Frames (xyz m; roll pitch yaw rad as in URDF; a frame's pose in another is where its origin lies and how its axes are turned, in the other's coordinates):
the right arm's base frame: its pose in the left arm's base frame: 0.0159 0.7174 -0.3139 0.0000 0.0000 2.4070
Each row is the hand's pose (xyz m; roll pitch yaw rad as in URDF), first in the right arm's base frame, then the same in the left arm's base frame.
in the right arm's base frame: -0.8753 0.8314 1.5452 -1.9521 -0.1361 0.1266
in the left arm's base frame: 0.1082 -0.4863 1.2313 -1.9521 -0.1361 2.5336
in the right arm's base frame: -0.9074 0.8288 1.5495 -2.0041 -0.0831 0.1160
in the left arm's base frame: 0.1338 -0.5059 1.2356 -2.0041 -0.0831 2.5230
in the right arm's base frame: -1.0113 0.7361 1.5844 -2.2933 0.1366 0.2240
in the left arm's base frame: 0.2730 -0.5067 1.2705 -2.2933 0.1366 2.6310
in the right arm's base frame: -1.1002 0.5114 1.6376 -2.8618 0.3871 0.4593
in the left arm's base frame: 0.4896 -0.3996 1.3237 -2.8618 0.3871 2.8663
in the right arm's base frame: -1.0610 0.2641 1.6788 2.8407 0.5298 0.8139
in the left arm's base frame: 0.6262 -0.1898 1.3649 2.8407 0.5298 -3.0623
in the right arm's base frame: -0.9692 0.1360 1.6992 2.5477 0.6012 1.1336
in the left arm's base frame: 0.6440 -0.0332 1.3853 2.5477 0.6012 -2.7426
